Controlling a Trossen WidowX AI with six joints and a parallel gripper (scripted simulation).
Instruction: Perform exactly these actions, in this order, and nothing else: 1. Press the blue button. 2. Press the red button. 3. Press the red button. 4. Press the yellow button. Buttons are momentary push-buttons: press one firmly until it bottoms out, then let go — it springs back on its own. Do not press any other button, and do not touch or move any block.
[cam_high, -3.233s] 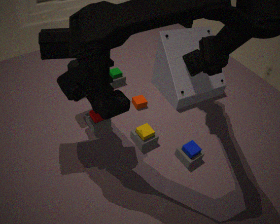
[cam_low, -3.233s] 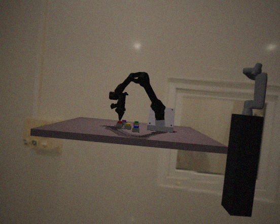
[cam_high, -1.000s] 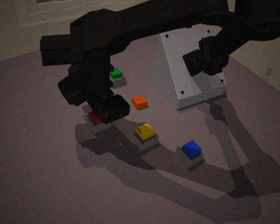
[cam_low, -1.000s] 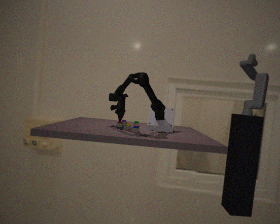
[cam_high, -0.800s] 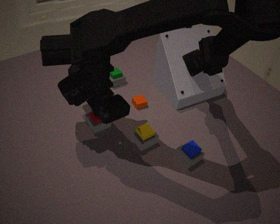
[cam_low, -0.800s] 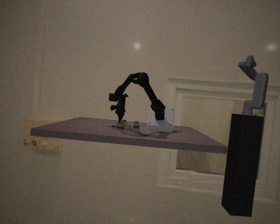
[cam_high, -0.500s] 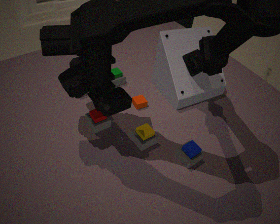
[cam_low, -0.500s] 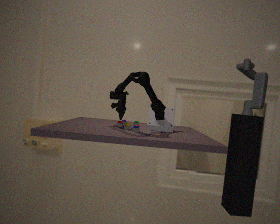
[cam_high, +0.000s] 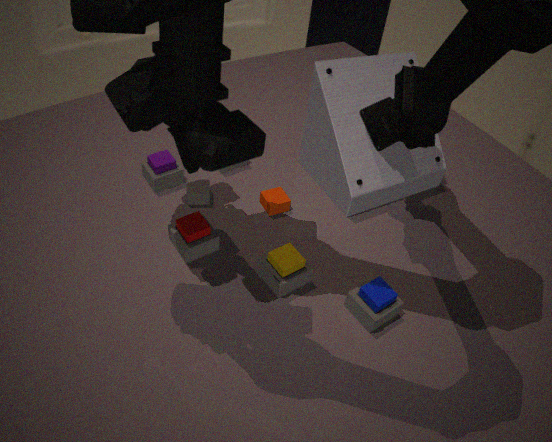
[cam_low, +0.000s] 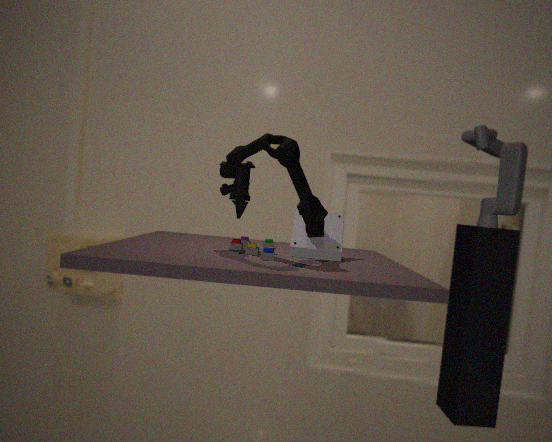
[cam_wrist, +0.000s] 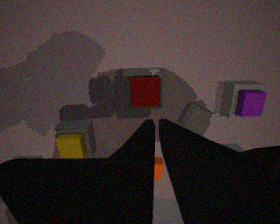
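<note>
The yellow button is 100 mm to the left of my gripper tip, 90 mm below it and 70 mm behind it. Also, from my gripper tip: red button 90 mm below; then small grey block 110 mm below, 70 mm to the right, 50 mm behind; then purple button 140 mm to the right, 90 mm below, 20 mm behind.
</note>
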